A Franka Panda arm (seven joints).
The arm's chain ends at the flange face. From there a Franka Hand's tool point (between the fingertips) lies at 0.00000 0.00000 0.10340 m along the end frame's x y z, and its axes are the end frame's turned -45 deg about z.
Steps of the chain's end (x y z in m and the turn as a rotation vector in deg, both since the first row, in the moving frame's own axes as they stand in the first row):
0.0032, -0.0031, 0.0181, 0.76, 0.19, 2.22
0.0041, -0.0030, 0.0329, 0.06, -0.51, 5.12
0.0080, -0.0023, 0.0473, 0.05, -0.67, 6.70
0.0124, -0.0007, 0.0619, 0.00, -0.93, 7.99
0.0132, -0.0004, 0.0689, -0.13, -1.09, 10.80
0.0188, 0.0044, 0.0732, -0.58, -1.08, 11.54
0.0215, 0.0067, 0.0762, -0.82, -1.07, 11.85
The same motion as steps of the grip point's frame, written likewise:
0.0057, -0.0006, 0.0181, 0.40, 0.67, 2.22
0.0045, 0.0000, 0.0329, 0.40, -0.32, 5.12
0.0065, 0.0031, 0.0473, 0.51, -0.44, 6.70
0.0082, 0.0070, 0.0619, 0.66, -0.66, 7.99
0.0082, 0.0077, 0.0689, 0.68, -0.86, 10.80
0.0081, 0.0156, 0.0732, 0.35, -1.17, 11.54
0.0081, 0.0194, 0.0762, 0.18, -1.34, 11.85

